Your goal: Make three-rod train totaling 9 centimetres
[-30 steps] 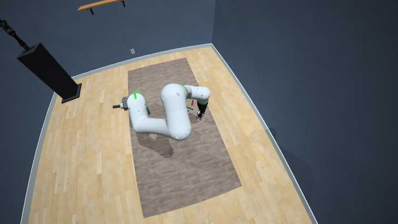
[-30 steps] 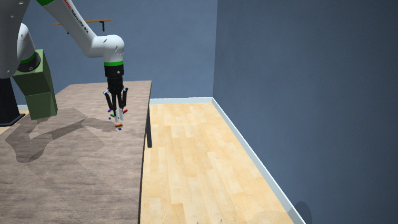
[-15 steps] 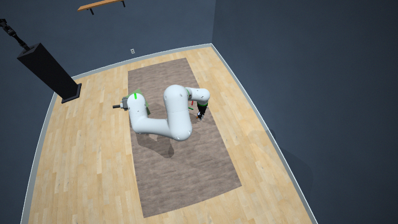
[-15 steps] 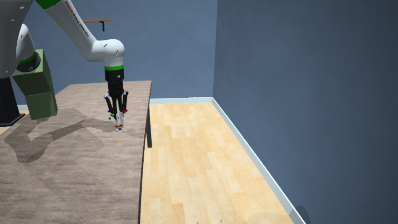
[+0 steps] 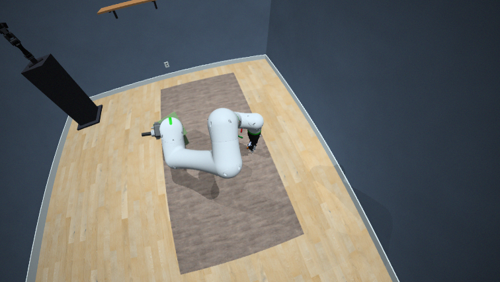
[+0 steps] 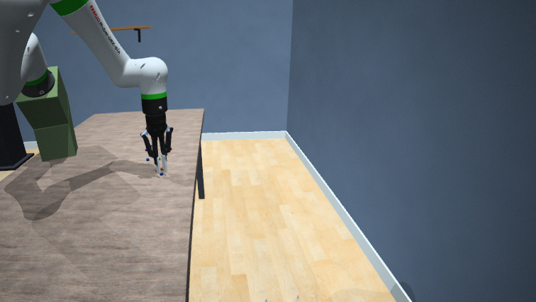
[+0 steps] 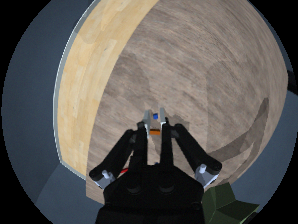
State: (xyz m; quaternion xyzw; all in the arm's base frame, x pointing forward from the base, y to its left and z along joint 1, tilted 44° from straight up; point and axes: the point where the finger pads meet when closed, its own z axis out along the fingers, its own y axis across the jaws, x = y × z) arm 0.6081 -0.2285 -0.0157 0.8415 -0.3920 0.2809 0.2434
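Right now my hand is 6 cm past the green rod, 18 cm to the right of it and 5 cm above it. From my hand the other things lie so: red rod (1 cm behind, 24 cm to the left, 5 cm below); then purple rod (10 cm behind, 30 cm to the left, 5 cm below); then orange rod (2 cm behind, 5 cm to the left, 5 cm below).
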